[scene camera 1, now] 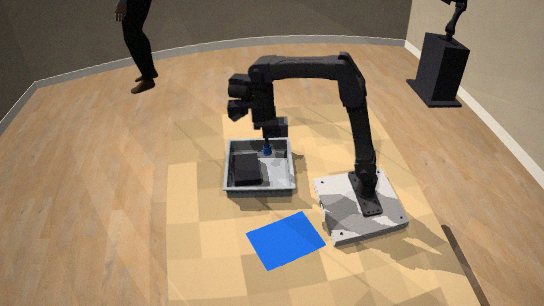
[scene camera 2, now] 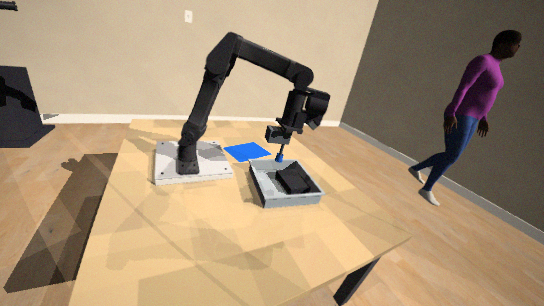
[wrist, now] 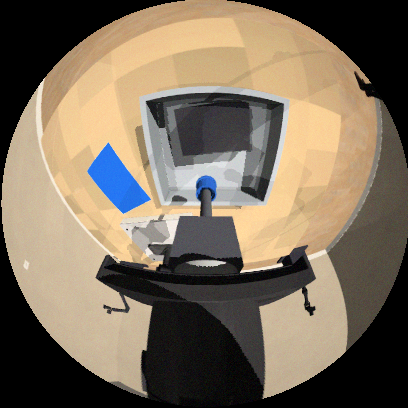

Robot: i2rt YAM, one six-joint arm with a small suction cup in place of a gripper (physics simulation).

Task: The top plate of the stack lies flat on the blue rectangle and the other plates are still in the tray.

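Where they show: hand, tool point: (scene camera 1: 267,152) (scene camera 2: 278,160) (wrist: 205,184); arm's base, link origin: (scene camera 1: 364,193) (scene camera 2: 187,159).
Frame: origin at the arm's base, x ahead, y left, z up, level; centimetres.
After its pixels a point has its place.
The stack of plates (scene camera 1: 247,169) @(x 37.0, y -16.6, z 0.1 cm) (scene camera 2: 295,179) @(x 38.0, y -19.0, z 0.1 cm) (wrist: 215,129) @(x 37.1, y -18.4, z 0.1 cm) is a dark, nearly black block inside the grey tray (scene camera 1: 259,193) @(x 34.1, y -6.5, z -1.0 cm) (scene camera 2: 292,201) @(x 31.1, y -29.3, z -0.9 cm) (wrist: 215,90) @(x 43.5, y -18.9, z 1.9 cm). The single plates in it cannot be told apart. The blue rectangle (scene camera 1: 285,241) @(x 28.6, y 11.9, z -3.1 cm) (scene camera 2: 247,151) @(x 28.2, y 10.9, z -3.0 cm) (wrist: 117,179) @(x 29.5, y 9.2, z -3.0 cm) lies on the table beside the tray, and no plate shows on it. My gripper (scene camera 1: 267,149) (scene camera 2: 279,158) (wrist: 206,186), a small blue suction cup, points down above the tray's end away from the stack. It is open, with no plate on it.
The arm's white base plate (scene camera 1: 390,200) @(x -8.4, y 5.3, z 0.2 cm) (scene camera 2: 162,162) @(x -8.9, y -1.5, z 0.0 cm) stands on the table (scene camera 2: 200,250) @(x 0.5, y -38.7, z -3.1 cm), close to the tray and the blue rectangle. A person (scene camera 1: 139,40) (scene camera 2: 485,85) is on the floor beyond the table. A dark pedestal (scene camera 1: 440,70) stands near the wall.
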